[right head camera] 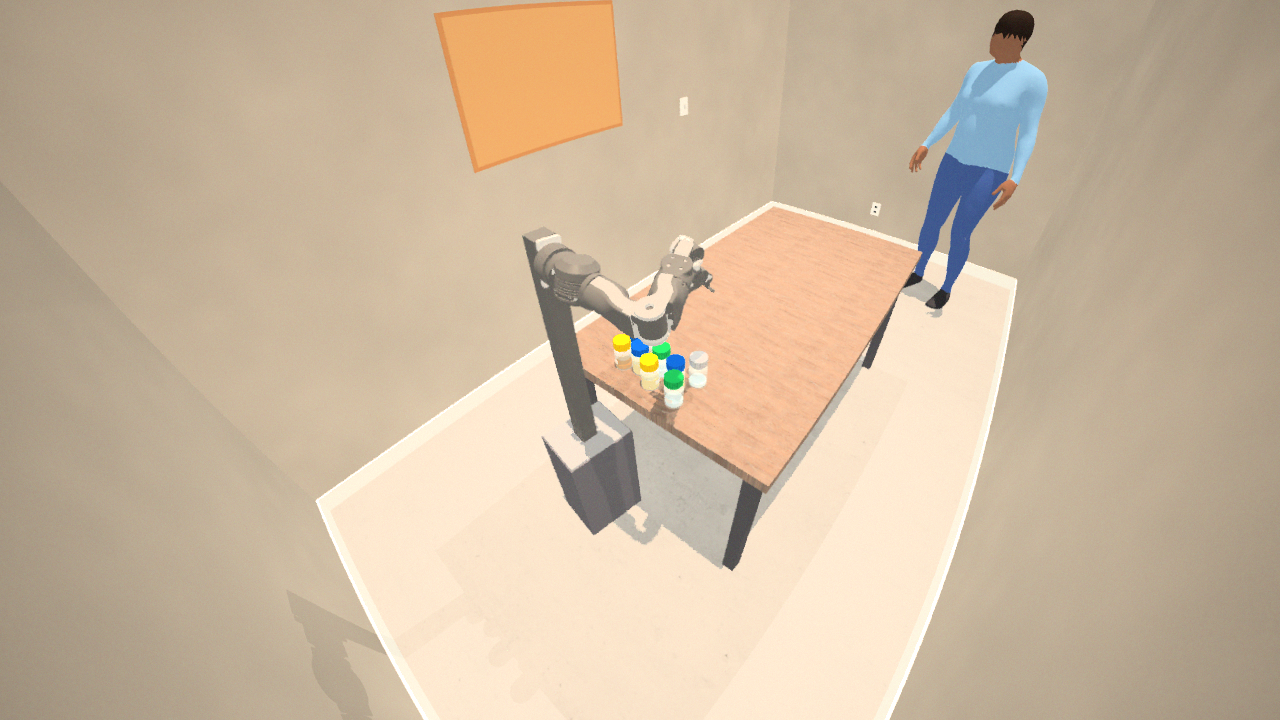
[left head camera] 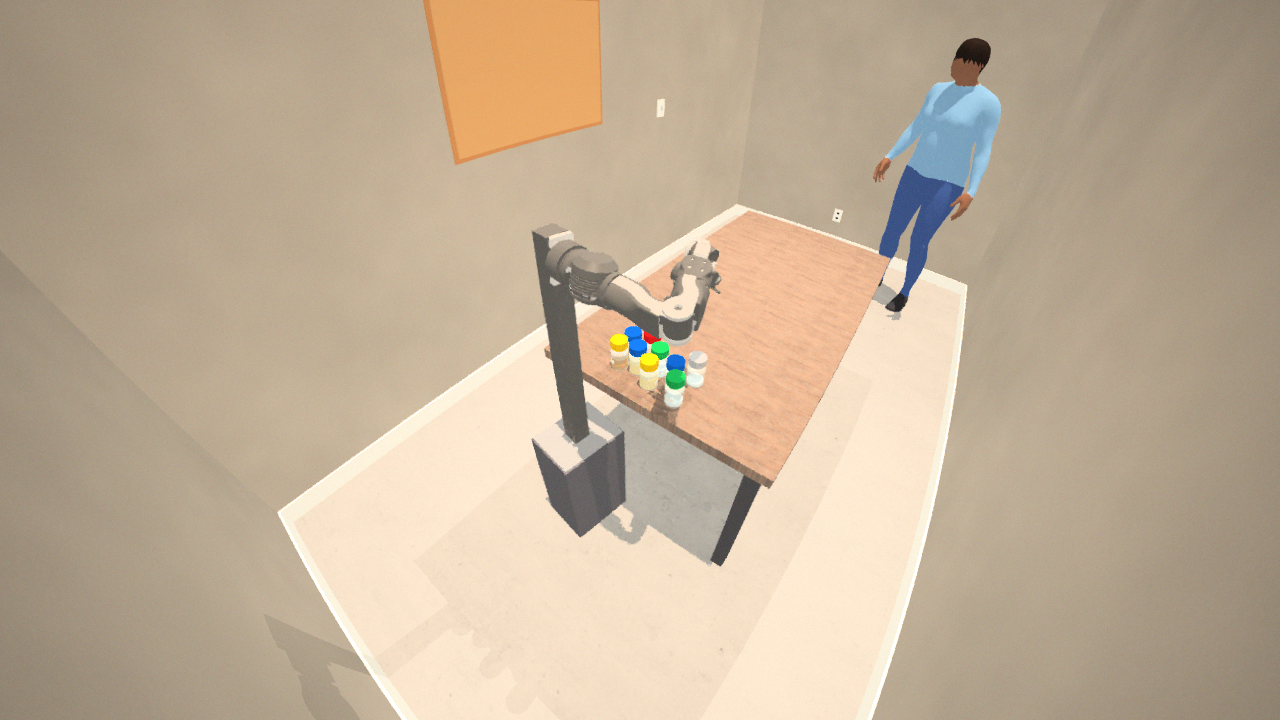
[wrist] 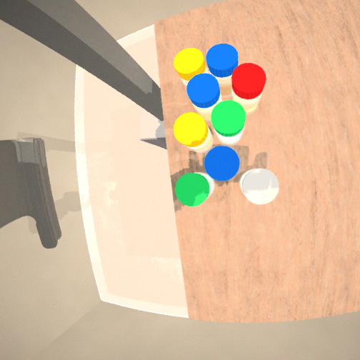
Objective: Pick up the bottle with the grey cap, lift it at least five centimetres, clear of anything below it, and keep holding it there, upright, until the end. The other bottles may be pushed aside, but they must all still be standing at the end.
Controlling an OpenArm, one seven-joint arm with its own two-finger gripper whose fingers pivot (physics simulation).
In view: a green-capped bottle (right head camera: 673, 379), a yellow-capped bottle (wrist: 190, 129), a green-capped bottle (wrist: 227, 117), a red-capped bottle (wrist: 247, 80), a yellow-capped bottle (wrist: 188, 62) and an arm post (left head camera: 559, 305).
The arm post shows as well in the right head camera view (right head camera: 557, 316).
